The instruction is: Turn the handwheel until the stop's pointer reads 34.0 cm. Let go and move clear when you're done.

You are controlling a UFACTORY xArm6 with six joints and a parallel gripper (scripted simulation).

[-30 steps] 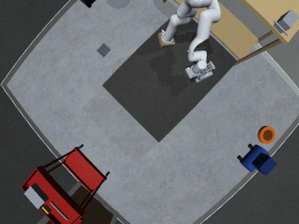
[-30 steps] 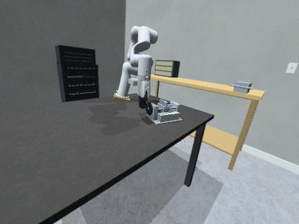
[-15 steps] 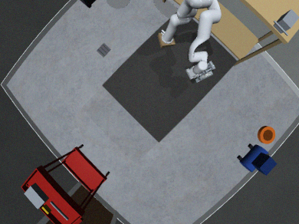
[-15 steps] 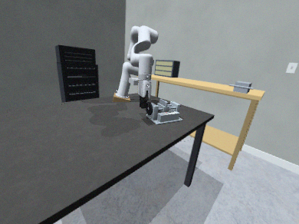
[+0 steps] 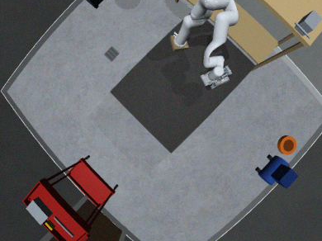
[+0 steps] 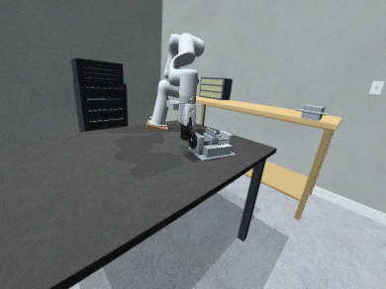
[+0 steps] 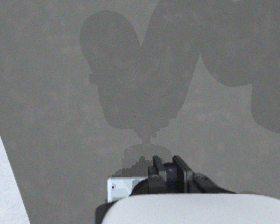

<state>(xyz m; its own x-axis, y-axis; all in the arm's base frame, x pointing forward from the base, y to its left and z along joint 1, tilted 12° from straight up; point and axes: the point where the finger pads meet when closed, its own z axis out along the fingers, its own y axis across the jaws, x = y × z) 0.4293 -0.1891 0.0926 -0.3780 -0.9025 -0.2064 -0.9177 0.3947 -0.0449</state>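
Now: hand 10 mm to the right of the upright knob. The rest, counted from my hand: handwheel: 10 mm ahead, 20 mm to the left, 10 mm below; sliding stop: 70 mm ahead, 130 mm to the left, 10 mm below.
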